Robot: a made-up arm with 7 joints.
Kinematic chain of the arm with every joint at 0, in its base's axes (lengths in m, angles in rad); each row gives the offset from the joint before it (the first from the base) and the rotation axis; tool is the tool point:
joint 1: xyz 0 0.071 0 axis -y
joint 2: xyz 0 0.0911 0 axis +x
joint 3: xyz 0 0 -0.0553 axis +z
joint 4: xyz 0 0 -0.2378 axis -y
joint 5: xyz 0 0 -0.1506 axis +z
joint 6: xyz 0 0 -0.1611 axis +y
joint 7: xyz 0 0 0 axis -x
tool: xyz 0 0 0
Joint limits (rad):
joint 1: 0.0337..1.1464
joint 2: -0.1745..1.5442
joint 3: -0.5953..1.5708
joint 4: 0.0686..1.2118
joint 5: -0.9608..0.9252
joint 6: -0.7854..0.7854
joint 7: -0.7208..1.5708
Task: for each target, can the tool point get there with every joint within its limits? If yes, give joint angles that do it. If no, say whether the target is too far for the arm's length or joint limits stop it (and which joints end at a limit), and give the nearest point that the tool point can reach.
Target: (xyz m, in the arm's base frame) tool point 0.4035 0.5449 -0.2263
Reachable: yes | joints 0.8995 0.6828 0.1189 0.2406 -0.5345 -0.5535 1.2300
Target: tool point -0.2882 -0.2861 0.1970
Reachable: no: joint limits stop it (at a limit: joint 1, joint 2, joint 3, joint 4) | nearest point 0.4349 -0.0690 0.0686 | short by 0.766 m
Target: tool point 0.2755 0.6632 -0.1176
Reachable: yes | joints 0.6364 1.1679 -0.2650 0.5284 0.0757 -0.5934 0.8078
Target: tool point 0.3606 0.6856 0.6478
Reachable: no: too far | nearest point 0.1632 0.5619 0.2465 | short by 0.464 m
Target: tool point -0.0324 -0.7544 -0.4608
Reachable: no: too far | nearest point 0.2210 -0.0588 -0.4422 | short by 0.741 m
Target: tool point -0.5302 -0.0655 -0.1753
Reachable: no: joint limits stop it (at a limit: joint 1, joint 2, joint 3, joint 4) | nearest point 0.0202 0.0783 -0.5983 | short by 0.709 m
